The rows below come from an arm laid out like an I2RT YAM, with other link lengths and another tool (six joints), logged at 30 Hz.
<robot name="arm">
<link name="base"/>
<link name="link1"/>
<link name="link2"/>
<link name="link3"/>
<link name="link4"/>
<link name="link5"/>
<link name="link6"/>
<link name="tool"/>
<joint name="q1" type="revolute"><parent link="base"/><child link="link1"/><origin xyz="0 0 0.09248"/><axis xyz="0 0 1"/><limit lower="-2.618" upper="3.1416"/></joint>
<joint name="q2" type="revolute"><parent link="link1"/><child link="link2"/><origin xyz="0.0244 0.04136 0.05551" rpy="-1.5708 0 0"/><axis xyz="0 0 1"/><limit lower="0" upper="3.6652"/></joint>
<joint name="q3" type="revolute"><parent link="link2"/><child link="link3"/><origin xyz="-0.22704 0 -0.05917" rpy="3.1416 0 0"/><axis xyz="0 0 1"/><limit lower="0" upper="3.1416"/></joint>
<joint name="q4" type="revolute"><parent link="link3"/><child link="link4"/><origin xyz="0.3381 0.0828 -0.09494"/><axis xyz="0 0 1"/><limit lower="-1.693" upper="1.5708"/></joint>
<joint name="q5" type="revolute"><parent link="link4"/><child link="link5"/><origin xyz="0.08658 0.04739 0.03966" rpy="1.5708 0 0"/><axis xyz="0 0 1"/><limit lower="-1.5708" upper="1.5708"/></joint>
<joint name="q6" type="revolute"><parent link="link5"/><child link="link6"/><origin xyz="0.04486 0 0.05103" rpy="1.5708 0 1.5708"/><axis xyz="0 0 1"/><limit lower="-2.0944" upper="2.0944"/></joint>
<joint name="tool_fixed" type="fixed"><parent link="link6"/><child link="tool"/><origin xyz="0.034 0.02 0.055" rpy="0.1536 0 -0.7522"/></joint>
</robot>
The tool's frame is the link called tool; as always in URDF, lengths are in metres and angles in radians.
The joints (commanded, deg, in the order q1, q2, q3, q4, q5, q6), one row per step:
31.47, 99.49, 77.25, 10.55, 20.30, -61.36
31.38, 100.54, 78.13, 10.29, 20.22, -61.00
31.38, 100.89, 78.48, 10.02, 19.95, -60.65
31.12, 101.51, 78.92, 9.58, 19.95, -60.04
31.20, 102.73, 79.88, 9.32, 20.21, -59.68
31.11, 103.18, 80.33, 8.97, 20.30, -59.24
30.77, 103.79, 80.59, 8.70, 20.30, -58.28
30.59, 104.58, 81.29, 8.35, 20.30, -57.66
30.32, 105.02, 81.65, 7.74, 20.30, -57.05
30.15, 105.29, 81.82, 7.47, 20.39, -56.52
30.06, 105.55, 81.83, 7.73, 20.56, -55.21
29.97, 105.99, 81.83, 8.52, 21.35, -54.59
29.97, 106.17, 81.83, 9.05, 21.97, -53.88
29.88, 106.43, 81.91, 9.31, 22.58, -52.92
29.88, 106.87, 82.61, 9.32, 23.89, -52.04
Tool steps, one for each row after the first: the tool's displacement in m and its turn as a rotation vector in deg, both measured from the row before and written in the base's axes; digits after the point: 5 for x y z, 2 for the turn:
0.00368, 0.00119, -0.00323, 0.14, 0.44, -0.08
0.00113, 0.00101, -0.00131, 0.25, 0.32, 0.19
0.00295, -0.00152, -0.00372, 0.26, 0.64, -0.39
0.00319, 0.00231, -0.00423, 0.03, 0.48, -0.25
0.00175, -0.00033, -0.00164, 0.22, 0.37, -0.28
0.00306, -0.00258, -0.00500, 0.60, 0.69, -0.56
0.00316, -0.00049, -0.00293, 0.37, 0.48, -0.33
0.00231, -0.00208, -0.00327, 0.23, 0.69, -0.42
0.00136, -0.00157, -0.00222, 0.30, 0.39, -0.39
0.00089, -0.00126, -0.00243, 1.21, 0.16, -0.59
0.00134, -0.00177, -0.00220, 0.58, -0.32, -1.01
0.00031, -0.00102, -0.00048, 0.71, -0.30, -0.77
0.00082, -0.00184, -0.00150, 0.83, -0.04, -0.91
0.00122, -0.00158, 0.00173, 0.69, -0.32, -1.48

